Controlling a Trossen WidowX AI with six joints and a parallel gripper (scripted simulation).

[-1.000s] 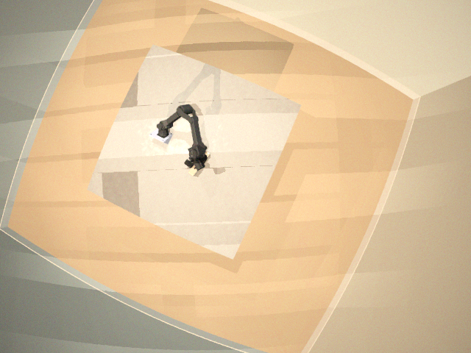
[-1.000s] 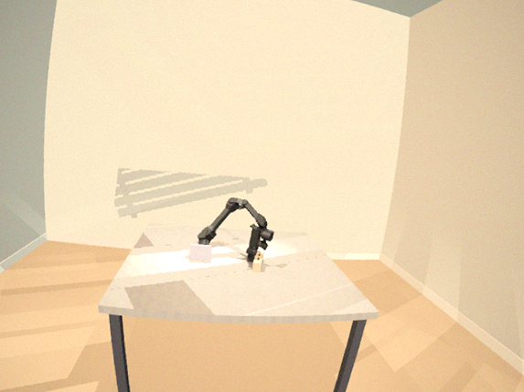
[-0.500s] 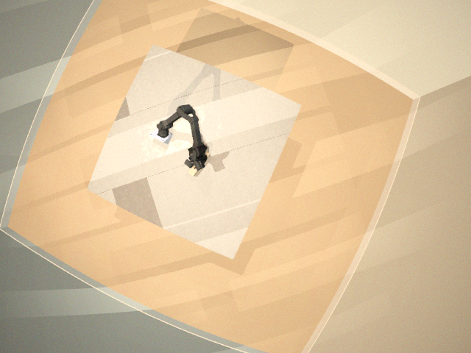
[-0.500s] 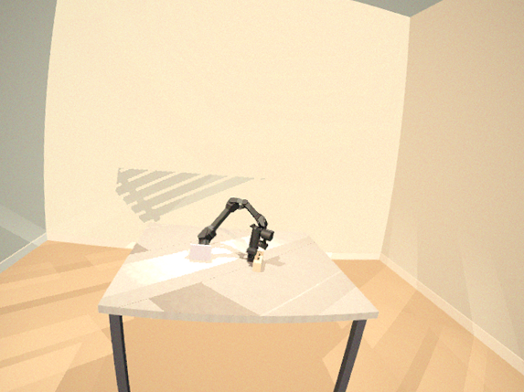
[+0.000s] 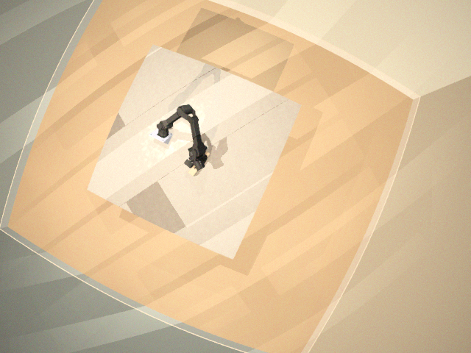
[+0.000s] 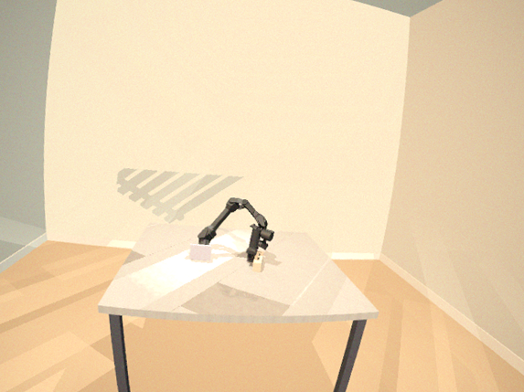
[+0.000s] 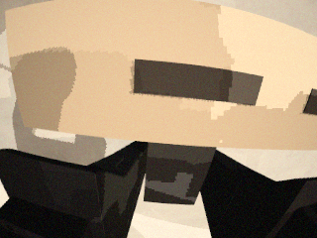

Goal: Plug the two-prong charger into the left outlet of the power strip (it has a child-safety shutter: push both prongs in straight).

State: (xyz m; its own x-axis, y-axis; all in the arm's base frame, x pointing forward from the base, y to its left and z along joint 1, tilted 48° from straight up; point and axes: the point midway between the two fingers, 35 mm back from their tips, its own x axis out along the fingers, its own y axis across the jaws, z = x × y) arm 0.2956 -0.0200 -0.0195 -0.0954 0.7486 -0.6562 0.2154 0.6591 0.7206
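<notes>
My gripper tip is 2 cm short of the two-prong charger and 1 cm below it.
</notes>
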